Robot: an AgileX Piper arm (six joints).
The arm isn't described. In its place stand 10 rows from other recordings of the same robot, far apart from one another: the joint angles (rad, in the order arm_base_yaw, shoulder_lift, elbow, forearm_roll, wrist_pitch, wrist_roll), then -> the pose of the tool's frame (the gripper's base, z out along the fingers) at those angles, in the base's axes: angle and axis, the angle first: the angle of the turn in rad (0 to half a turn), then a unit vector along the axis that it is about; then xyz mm.
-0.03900 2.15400 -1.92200 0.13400 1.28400 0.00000 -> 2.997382, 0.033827, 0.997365, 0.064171, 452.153, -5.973, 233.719
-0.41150 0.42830 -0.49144 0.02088 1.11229 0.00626 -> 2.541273, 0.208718, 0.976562, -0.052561, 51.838, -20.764, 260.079
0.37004 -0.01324 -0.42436 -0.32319 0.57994 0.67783 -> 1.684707, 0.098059, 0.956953, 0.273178, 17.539, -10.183, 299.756
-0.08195 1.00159 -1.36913 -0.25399 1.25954 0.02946 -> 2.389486, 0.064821, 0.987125, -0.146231, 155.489, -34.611, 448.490
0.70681 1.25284 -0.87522 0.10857 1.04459 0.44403 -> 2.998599, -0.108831, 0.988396, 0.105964, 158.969, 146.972, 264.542
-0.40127 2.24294 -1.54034 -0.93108 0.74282 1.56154 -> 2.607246, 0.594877, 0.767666, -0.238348, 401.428, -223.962, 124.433
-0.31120 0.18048 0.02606 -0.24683 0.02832 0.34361 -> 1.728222, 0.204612, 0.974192, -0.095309, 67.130, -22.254, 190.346
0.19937 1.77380 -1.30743 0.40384 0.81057 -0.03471 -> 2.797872, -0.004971, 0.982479, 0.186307, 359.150, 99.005, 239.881
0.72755 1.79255 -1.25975 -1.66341 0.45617 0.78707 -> 2.044095, -0.586837, 0.763574, -0.269403, 333.362, 243.416, 269.894
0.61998 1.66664 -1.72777 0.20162 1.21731 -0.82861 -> 2.623609, -0.652649, 0.753799, 0.076392, 277.963, 219.438, 381.141
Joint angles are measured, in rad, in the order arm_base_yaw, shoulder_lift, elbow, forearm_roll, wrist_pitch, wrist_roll. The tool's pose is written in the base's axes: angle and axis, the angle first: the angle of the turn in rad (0 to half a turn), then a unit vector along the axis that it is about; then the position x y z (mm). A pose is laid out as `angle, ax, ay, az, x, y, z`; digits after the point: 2 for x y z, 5 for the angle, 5 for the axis.
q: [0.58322 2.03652 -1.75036 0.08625 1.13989 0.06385]
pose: 2.94814, -0.24304, 0.96704, 0.07597, 357.04, 244.10, 241.71
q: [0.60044 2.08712 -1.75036 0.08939 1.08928 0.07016]
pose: 2.95043, -0.24573, 0.96621, 0.07780, 360.96, 255.91, 220.65
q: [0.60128 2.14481 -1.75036 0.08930 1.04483 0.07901]
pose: 2.96302, -0.23989, 0.96789, 0.07515, 368.15, 261.07, 195.76
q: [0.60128 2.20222 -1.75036 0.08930 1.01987 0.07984]
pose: 2.99306, -0.23800, 0.96881, 0.06896, 372.88, 264.19, 170.13
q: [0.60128 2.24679 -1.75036 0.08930 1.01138 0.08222]
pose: 3.02678, -0.23595, 0.96976, 0.06244, 374.89, 265.52, 149.84
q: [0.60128 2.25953 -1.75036 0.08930 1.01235 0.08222]
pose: 3.03958, -0.23577, 0.96995, 0.06001, 375.07, 265.65, 143.97
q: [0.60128 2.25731 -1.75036 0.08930 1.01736 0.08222]
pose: 3.04226, -0.23592, 0.96994, 0.05961, 374.64, 265.39, 144.93
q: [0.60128 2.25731 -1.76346 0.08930 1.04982 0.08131]
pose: 3.06072, -0.23729, 0.96978, 0.05677, 374.00, 265.10, 147.84
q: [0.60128 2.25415 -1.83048 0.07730 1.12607 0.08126]
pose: 3.06360, -0.24249, 0.96877, 0.05180, 377.48, 266.65, 165.34
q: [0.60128 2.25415 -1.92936 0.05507 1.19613 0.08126]
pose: 3.03008, -0.24876, 0.96739, 0.04772, 384.60, 269.50, 189.94
